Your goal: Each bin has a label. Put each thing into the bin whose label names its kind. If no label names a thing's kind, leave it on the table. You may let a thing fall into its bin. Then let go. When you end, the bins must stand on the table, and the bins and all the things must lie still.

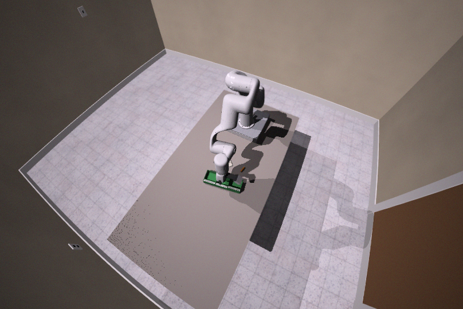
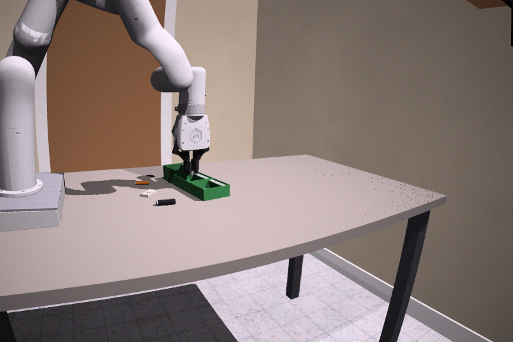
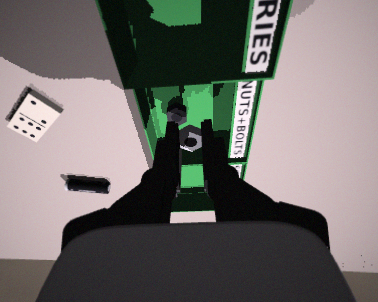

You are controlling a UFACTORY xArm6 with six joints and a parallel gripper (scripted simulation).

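Now: the silver nut 2 cm below my hand. Round my hand: white domino: 13 cm behind, 5 cm to the right, 6 cm below; black nut: 1 cm behind, 1 cm to the right, 5 cm below; green three-bin tray: 1 cm ahead, 4 cm below.
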